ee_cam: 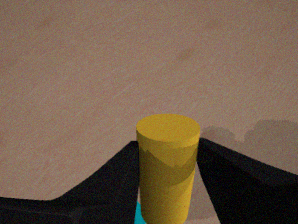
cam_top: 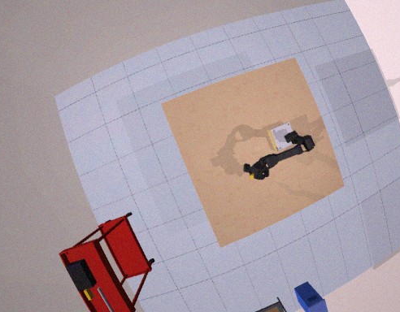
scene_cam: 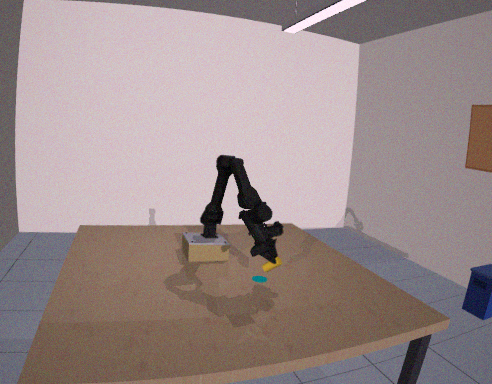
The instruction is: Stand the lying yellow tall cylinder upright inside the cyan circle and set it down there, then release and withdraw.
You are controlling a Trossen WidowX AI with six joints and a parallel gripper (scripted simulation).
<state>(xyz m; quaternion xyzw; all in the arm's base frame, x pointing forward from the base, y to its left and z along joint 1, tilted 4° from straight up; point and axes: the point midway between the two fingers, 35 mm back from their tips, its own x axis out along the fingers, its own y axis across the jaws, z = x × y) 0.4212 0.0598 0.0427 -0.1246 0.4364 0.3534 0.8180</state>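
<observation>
Right now my gripper tip is 100 mm above the cyan circle, 80 mm past it and 10 mm to the left of it. Round my gripper tip: yellow tall cylinder: 10 mm to the right, 10 mm below, 10 mm behind.
</observation>
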